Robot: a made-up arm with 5 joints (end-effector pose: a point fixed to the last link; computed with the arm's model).
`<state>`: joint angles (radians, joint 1 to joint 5).
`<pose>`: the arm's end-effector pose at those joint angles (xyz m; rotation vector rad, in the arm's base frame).
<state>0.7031 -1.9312 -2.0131 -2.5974 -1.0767</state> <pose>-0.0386 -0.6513 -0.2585 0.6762 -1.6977 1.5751</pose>
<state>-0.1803 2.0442 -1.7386 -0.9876 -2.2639</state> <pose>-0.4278 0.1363 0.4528 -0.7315 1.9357 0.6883</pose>
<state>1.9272 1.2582 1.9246 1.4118 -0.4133</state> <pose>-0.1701 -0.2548 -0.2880 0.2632 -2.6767 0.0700</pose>
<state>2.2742 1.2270 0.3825 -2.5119 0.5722</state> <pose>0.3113 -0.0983 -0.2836 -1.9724 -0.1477 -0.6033</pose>
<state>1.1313 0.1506 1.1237 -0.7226 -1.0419</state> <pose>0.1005 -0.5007 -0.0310 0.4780 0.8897 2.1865</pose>
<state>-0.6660 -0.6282 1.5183 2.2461 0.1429</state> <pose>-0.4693 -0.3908 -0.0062 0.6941 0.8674 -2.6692</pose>
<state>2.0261 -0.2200 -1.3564 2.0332 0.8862</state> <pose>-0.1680 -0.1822 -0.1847 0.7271 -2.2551 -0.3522</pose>
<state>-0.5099 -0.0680 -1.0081 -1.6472 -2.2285</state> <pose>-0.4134 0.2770 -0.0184 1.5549 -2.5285 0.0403</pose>
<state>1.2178 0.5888 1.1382 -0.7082 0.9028</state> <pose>-0.0271 -0.6351 -0.2686 2.2449 0.0264 0.3993</pose>
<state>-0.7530 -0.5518 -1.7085 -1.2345 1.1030</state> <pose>-0.2586 0.5462 -0.1333 -0.8020 0.9366 0.7543</pose>
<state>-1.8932 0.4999 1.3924 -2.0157 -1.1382</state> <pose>-0.0006 0.5246 -0.3374 -0.5698 -0.6610 -0.2765</pose>
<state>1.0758 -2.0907 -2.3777 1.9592 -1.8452</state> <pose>0.3771 -0.4391 -0.0996 -0.6271 -2.4498 0.3345</pose>
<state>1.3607 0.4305 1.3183 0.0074 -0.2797</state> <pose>0.2333 -0.4498 -0.1389 1.3307 1.3732 1.2005</pose>
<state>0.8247 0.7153 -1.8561 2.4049 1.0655</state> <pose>-0.3076 0.2152 0.1530 -0.7767 -2.0993 -1.4455</pose>
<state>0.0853 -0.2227 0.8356 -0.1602 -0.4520</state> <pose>-0.3653 -0.3267 0.1590 0.5491 0.4125 0.3720</pose>
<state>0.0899 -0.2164 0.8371 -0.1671 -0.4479</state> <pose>-0.3653 -0.3299 0.1574 0.5551 0.4069 0.3833</pose>
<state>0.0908 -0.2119 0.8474 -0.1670 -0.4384</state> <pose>-0.3660 -0.3345 0.1548 0.5713 0.3968 0.3842</pose>
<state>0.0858 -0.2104 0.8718 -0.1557 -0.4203</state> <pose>-0.3678 -0.3411 0.1504 0.6032 0.3796 0.3680</pose>
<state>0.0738 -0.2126 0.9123 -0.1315 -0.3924</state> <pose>-0.3713 -0.3499 0.1436 0.6524 0.3546 0.3315</pose>
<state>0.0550 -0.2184 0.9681 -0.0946 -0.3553</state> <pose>-0.3767 -0.3601 0.1342 0.7165 0.3229 0.2741</pose>
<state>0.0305 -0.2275 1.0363 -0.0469 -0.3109</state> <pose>-0.3841 -0.3708 0.1223 0.7908 0.2869 0.1982</pose>
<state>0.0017 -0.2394 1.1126 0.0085 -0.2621</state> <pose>-0.3932 -0.3809 0.1085 0.8690 0.2496 0.1081</pose>
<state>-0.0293 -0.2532 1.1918 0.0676 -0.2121</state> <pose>-0.4035 -0.3893 0.0935 0.9450 0.2141 0.0102</pose>
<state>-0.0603 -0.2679 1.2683 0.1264 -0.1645</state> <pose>-0.4141 -0.3956 0.0788 1.0134 0.1832 -0.0881</pose>
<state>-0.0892 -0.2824 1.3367 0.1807 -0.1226</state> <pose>-0.4239 -0.3996 0.0656 1.0703 0.1587 -0.1794</pose>
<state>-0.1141 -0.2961 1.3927 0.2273 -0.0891</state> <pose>-0.4321 -0.4016 0.0551 1.1131 0.1415 -0.2573</pose>
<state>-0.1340 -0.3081 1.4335 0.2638 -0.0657</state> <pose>-0.4383 -0.4021 0.0481 1.1415 0.1313 -0.3176</pose>
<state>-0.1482 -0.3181 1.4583 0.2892 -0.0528</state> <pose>-0.4421 -0.4016 0.0449 1.1561 0.1271 -0.3585</pose>
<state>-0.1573 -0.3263 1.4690 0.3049 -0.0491</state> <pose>-0.4439 -0.4004 0.0450 1.1591 0.1278 -0.3823</pose>
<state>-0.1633 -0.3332 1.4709 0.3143 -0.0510</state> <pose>-0.4444 -0.3988 0.0470 1.1553 0.1311 -0.3954</pose>
